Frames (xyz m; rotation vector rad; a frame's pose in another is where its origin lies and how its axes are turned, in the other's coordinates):
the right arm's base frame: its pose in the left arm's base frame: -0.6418 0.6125 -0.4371 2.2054 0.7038 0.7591
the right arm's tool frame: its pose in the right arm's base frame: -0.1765 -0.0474 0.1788 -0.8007 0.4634 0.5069
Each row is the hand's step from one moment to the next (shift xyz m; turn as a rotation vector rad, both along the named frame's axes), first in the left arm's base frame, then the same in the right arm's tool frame.
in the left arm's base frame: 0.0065 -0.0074 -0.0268 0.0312 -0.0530 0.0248
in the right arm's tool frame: -0.0236 -0.0160 0.0020 -0.0068 0.0223 0.0621
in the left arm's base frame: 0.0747 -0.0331 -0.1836 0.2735 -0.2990 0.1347
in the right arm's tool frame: -0.1445 -0.1372 0.0259 -0.0216 0.0617 0.4220
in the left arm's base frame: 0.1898 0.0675 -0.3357 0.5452 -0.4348 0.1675
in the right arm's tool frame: -0.1748 -0.3501 0.0103 -0.0218 -0.0192 0.7166
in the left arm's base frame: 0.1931 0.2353 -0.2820 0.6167 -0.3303 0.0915
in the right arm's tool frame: -0.0308 -0.4072 -0.0736 -0.0009 -0.1623 0.6866
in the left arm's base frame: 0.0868 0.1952 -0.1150 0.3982 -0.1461 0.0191
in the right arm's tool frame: 0.0497 -0.2222 -0.0837 0.0099 -0.1628 0.3920
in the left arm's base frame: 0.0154 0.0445 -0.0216 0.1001 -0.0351 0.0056
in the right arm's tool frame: 0.0139 -0.0452 -0.0211 0.0041 -0.0413 0.0978
